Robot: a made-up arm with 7 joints.
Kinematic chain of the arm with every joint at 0, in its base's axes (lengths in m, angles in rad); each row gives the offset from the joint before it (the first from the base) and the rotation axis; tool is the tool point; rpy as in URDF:
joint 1: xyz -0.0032 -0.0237 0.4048 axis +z
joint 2: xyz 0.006 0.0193 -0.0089 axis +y
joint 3: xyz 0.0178 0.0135 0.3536 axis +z
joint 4: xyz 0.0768 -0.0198 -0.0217 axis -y
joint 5: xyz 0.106 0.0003 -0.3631 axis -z
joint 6: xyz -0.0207 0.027 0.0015 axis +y
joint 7: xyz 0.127 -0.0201 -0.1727 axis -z
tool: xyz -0.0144 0.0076 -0.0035 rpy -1.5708 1.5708 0
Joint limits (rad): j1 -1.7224..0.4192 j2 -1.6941..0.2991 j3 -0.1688..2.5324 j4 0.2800..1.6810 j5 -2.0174..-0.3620 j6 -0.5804..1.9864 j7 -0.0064..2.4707
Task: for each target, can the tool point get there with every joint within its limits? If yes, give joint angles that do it. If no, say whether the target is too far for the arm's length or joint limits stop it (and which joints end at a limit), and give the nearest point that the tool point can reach.
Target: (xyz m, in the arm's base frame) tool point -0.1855 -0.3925 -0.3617
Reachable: no: joint limits stop it (at a limit: joint 1, joint 2, joint 5, joint 7) | nearest point -0.1128 -0.3150 0.0998 | short by 0.474 m
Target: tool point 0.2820 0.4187 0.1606
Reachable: yes | joints -1.2670 -0.7845 2.2803 0.7418 -0.7572 -0.1697 0.5050
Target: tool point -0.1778 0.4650 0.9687
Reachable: yes | joints -0.0377 -1.2543 0.6930 1.4269 -1.1009 0.1816 0.6341
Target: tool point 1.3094 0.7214 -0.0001
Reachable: no: too far | nearest point 0.7016 0.4232 0.1912 | short by 0.703 m
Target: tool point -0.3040 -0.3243 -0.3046
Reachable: no: joint limits stop it (at a limit: joint 1, joint 2, joint 3, joint 4, joint 6, joint 7) | nearest point -0.4540 -0.0382 -0.1475 | short by 0.359 m
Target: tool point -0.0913 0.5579 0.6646
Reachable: yes | joints 0.1756 -0.4720 1.6855 1.4249 -0.9662 1.6360 0.7250
